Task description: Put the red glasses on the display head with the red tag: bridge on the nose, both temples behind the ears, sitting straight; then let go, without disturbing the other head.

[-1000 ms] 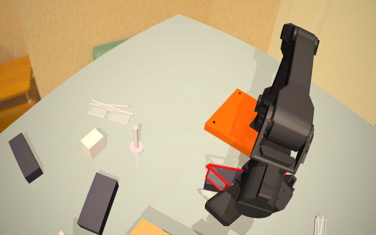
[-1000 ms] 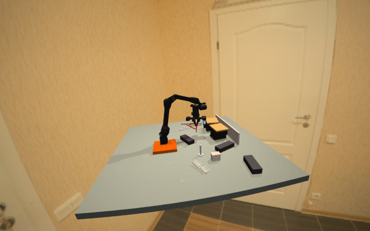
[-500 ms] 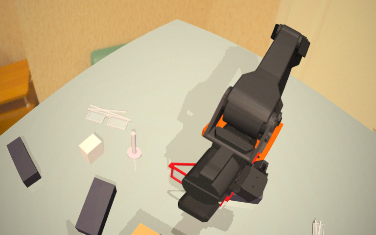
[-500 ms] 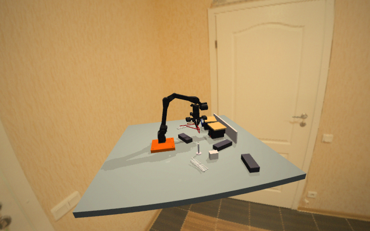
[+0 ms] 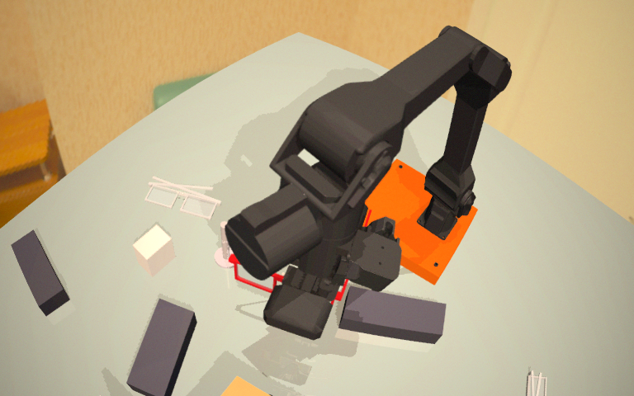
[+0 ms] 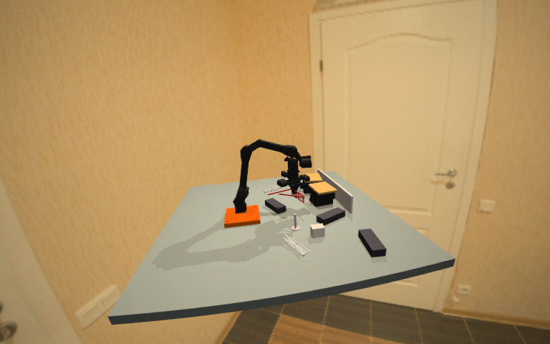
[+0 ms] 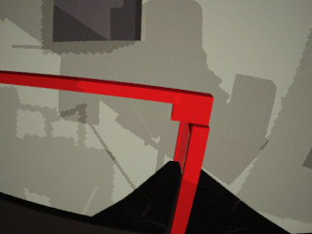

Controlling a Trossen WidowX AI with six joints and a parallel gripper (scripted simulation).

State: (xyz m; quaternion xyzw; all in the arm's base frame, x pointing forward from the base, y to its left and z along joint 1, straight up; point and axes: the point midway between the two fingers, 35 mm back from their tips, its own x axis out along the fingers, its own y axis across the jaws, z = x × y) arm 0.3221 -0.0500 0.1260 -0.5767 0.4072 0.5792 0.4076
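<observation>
The peg stand is 18 cm to the right of my gripper tip, 9 cm below it and 3 cm behind it. Also, from my gripper tip: white panel: 30 cm ahead, 21 cm to the left, 6 cm below; then white cube: 26 cm to the right, 9 cm below, 6 cm ahead; then tan-topped display head: 17 cm ahead, 9 cm to the left, 6 cm below.
</observation>
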